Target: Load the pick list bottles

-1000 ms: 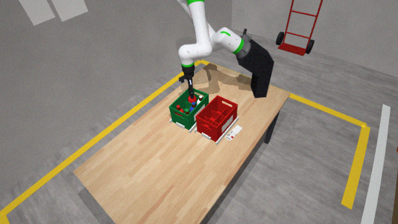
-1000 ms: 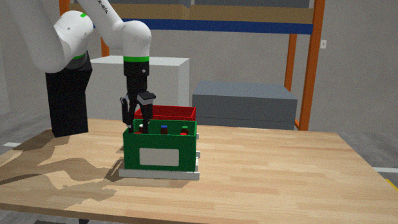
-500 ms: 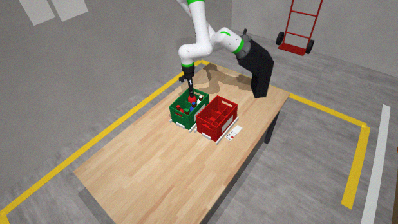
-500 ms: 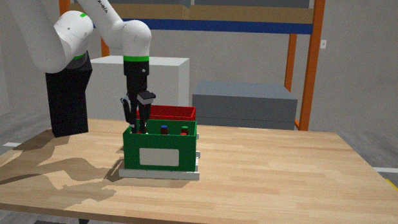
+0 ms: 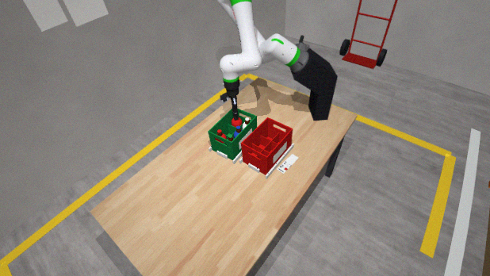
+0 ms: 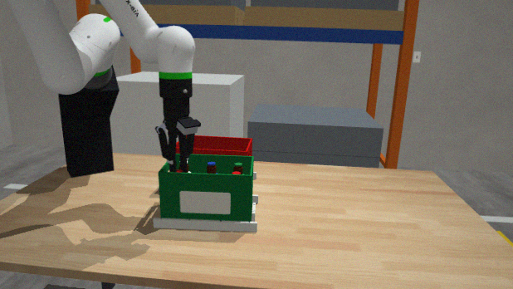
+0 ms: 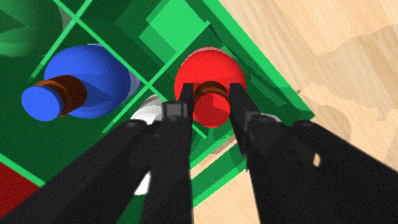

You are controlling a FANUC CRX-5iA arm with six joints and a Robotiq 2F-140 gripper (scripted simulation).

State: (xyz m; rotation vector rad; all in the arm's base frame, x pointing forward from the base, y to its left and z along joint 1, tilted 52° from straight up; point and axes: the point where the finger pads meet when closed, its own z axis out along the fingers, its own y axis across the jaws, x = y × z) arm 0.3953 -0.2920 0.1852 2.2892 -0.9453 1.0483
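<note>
The red-capped bottle is 80 mm below my hand. Round my hand: green crate (100 mm ahead, 20 mm to the left, 90 mm below); blue-label bottle (100 mm ahead, 70 mm to the left, 80 mm below); white-capped bottle (20 mm ahead, 90 mm to the left, 80 mm below).
</note>
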